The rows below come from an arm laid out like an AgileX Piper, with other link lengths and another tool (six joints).
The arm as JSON. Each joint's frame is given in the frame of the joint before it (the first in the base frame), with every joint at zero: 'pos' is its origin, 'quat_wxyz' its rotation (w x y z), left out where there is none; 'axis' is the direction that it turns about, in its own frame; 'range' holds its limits. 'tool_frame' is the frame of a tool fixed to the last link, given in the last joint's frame.
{
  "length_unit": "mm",
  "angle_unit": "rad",
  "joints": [
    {
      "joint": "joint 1",
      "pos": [
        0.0,
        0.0,
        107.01
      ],
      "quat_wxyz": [
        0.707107,
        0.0,
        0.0,
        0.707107
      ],
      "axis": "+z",
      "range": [
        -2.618,
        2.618
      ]
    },
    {
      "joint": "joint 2",
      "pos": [
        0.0,
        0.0,
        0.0
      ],
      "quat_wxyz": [
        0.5,
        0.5,
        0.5,
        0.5
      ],
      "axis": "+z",
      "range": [
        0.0,
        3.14
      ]
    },
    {
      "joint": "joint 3",
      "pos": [
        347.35,
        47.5,
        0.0
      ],
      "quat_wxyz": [
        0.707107,
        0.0,
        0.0,
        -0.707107
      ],
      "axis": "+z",
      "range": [
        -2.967,
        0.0
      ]
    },
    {
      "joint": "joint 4",
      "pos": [
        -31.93,
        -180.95,
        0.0
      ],
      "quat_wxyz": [
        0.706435,
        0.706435,
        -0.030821,
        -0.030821
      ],
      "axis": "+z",
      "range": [
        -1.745,
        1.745
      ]
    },
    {
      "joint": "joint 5",
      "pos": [
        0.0,
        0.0,
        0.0
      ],
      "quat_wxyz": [
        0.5,
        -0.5,
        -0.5,
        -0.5
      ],
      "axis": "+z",
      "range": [
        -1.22,
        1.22
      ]
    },
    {
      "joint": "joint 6",
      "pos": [
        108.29,
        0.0,
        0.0
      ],
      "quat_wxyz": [
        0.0,
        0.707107,
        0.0,
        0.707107
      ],
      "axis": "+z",
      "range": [
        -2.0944,
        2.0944
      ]
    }
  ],
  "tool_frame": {
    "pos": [
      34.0,
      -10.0,
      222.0
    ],
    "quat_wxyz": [
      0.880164,
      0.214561,
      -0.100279,
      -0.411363
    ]
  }
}
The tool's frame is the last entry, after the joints.
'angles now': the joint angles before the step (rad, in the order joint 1, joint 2, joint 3, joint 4, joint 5, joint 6). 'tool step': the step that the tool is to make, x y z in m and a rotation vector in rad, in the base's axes. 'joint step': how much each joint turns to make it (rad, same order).
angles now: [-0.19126 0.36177 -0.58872 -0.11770 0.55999 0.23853]
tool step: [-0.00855 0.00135 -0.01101 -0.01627 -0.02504 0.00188]
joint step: [0.00002 -0.06631 0.06028 -0.00579 -0.02211 -0.00502]
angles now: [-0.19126 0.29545 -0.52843 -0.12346 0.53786 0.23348]
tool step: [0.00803 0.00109 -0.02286 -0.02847 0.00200 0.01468]
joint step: [0.00001 -0.00287 0.13367 -0.01684 -0.13588 -0.00776]
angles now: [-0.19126 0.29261 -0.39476 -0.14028 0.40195 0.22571]
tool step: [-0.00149 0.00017 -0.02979 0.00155 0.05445 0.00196]
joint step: [0.00002 -0.00001 0.06948 -0.00602 -0.01603 -0.00260]
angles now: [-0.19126 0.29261 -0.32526 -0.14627 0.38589 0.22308]
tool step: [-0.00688 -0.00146 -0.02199 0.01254 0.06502 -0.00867]
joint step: [0.00002 -0.00001 0.00616 -0.00052 0.06068 -0.00059]
